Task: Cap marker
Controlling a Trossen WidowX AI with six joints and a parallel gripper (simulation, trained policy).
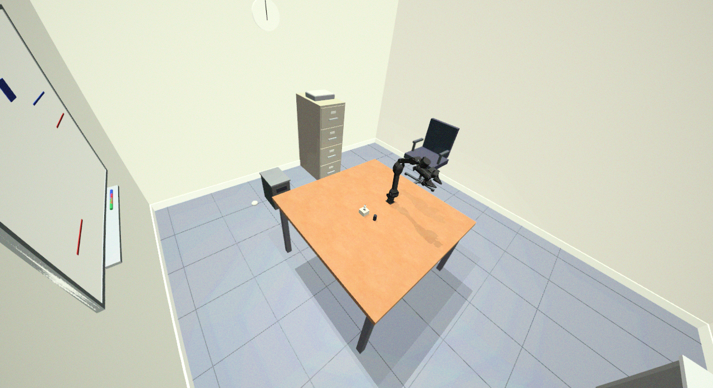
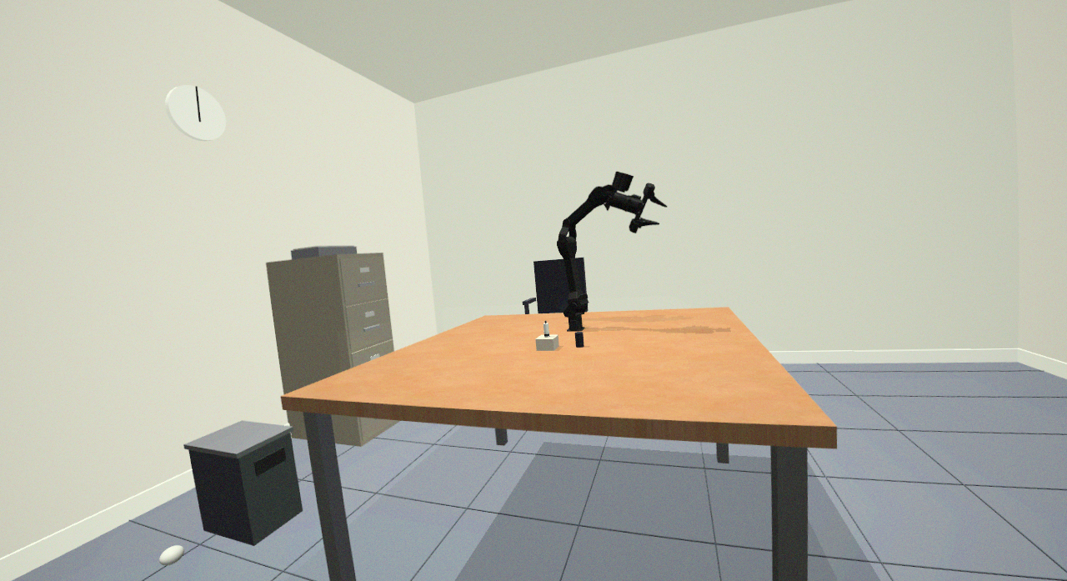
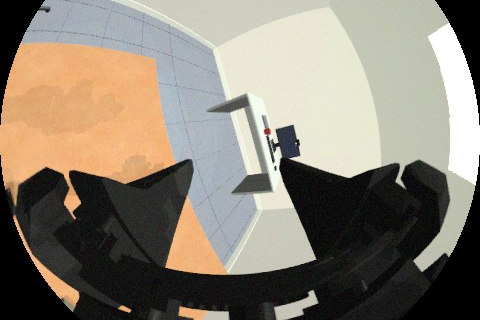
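The black cap is 41 cm below my gripper tip, 30 cm to the right of it and 26 cm ahead of it. From my gripper tip the other things lie so: holder block (42 cm below, 41 cm to the right, 28 cm ahead).
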